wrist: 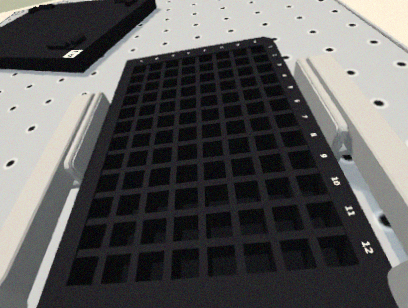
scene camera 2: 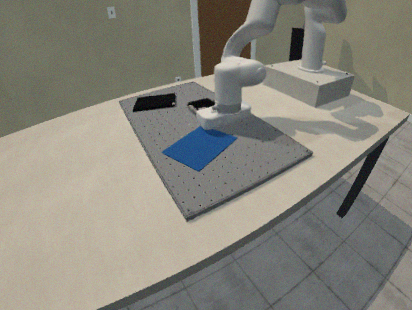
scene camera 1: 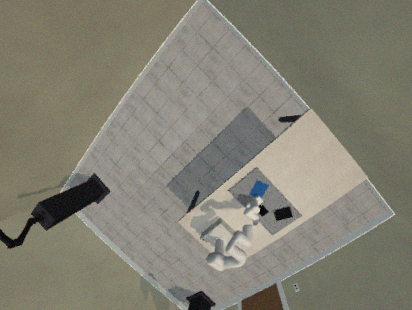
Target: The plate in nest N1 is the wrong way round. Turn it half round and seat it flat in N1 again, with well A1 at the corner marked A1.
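The black well plate (scene camera 1: 263,211) (scene camera 2: 203,103) (wrist: 200,150) is between the fingers of my gripper (wrist: 205,102), which is shut on its long sides. In the wrist view its numbers run from 1 at the far end to 12 at the near end along the right edge, and its A1 corner is far right. The plate is low over the pegboard; whether it touches is unclear. A black nest (scene camera 1: 283,213) (scene camera 2: 155,102) (wrist: 65,30) lies beside it without a plate, its white A1 label at the near corner in the wrist view. No N1 mark is readable.
A blue flat rectangle (scene camera 1: 259,189) (scene camera 2: 200,150) lies on the grey pegboard (scene camera 1: 276,227) (scene camera 2: 192,205) (wrist: 250,25), close to the hand on the side away from the nest. The arm's base block (scene camera 2: 332,90) stands on the table (scene camera 1: 320,155) (scene camera 2: 75,200) beyond the pegboard.
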